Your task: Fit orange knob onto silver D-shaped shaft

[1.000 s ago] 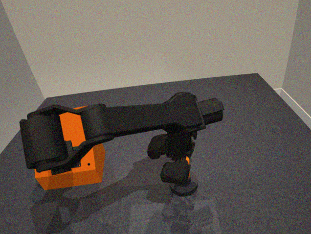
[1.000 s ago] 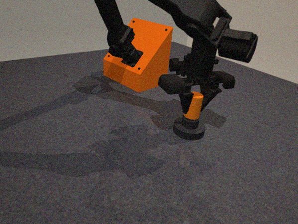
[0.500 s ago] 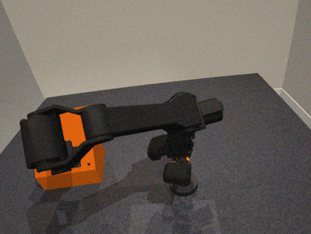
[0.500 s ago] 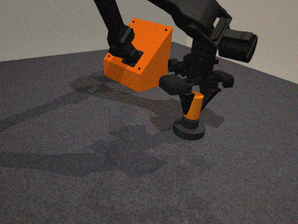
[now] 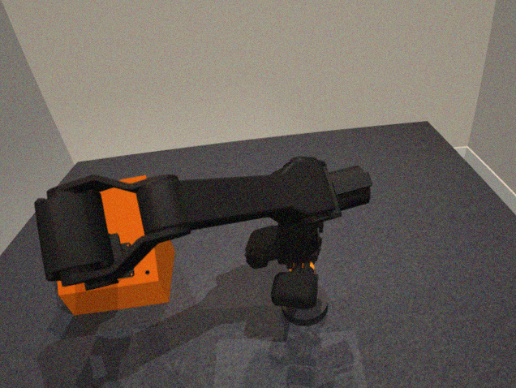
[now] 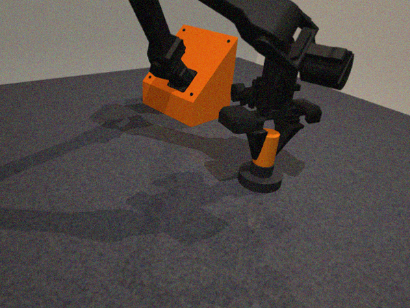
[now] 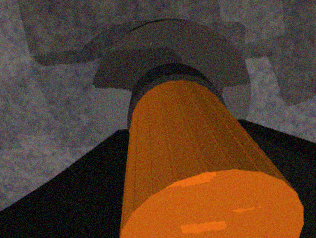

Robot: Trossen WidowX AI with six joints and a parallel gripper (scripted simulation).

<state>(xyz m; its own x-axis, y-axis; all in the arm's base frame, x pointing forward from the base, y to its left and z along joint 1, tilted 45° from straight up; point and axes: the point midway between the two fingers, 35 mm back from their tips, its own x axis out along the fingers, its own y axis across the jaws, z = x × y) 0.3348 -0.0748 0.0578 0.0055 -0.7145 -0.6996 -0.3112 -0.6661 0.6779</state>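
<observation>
My gripper tip is 2 cm above the round pedestal. From my gripper tip the other things lie so: orange knob (3 cm above).
</observation>
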